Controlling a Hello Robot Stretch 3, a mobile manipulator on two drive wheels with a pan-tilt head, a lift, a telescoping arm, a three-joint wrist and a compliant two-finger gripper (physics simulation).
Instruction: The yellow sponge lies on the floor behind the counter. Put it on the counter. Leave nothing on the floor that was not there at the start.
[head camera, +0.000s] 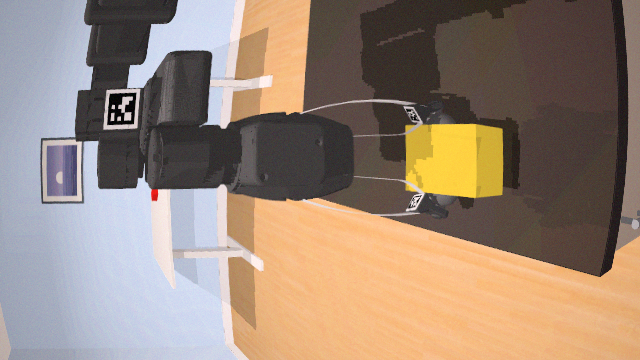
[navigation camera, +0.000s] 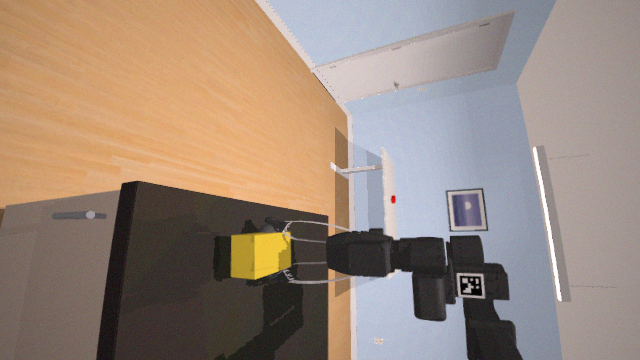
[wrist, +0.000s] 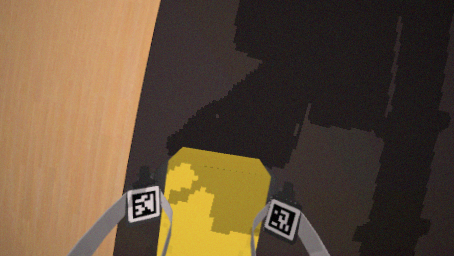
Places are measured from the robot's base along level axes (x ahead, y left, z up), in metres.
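Pixels of known places: gripper, fingertip midpoint: (wrist: 216, 179).
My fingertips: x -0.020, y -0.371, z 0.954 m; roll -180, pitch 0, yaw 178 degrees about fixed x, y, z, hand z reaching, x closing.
Behind a point stands the place of what it marks.
The yellow sponge (head camera: 450, 161) {x -0.015, y -0.330, z 1.001 m} (navigation camera: 247, 256) {x -0.013, y -0.295, z 0.988 m} (wrist: 212, 227) {x -0.020, y -0.357, z 1.000 m} is upright between the two fingertips, over the dark counter top (head camera: 550, 245) {x 0.070, y -0.255, z 0.911 m} (navigation camera: 165, 215) {x 0.054, y -0.222, z 0.911 m} (wrist: 190, 50) {x 0.015, y -0.481, z 0.911 m}. My gripper (head camera: 439, 157) {x -0.020, y -0.371, z 0.953 m} (navigation camera: 271, 252) {x -0.020, y -0.371, z 0.953 m} (wrist: 216, 179) {x -0.020, y -0.371, z 0.953 m} is shut on the sponge, with a fingertip against each side. The sponge's lower end is close to the counter top, and its shadow lies right beside it. I cannot tell whether it touches the surface. The counter's side edge runs along the left of the wrist view.
A white table (head camera: 162, 235) {x 0.306, y -3.200, z 0.721 m} (navigation camera: 387, 172) {x 0.361, y -3.169, z 0.721 m} with a small red object (head camera: 154, 195) {x 0.026, y -3.289, z 0.752 m} (navigation camera: 393, 199) {x 0.015, y -3.284, z 0.751 m} stands by the blue wall beyond the counter. A grey handle (head camera: 634, 223) (navigation camera: 77, 215) {x 0.059, y -0.169, z 0.779 m} sticks out from the counter's near front. A door (navigation camera: 425, 62) {x 1.596, y -3.012, z 1.303 m} is in the wall.
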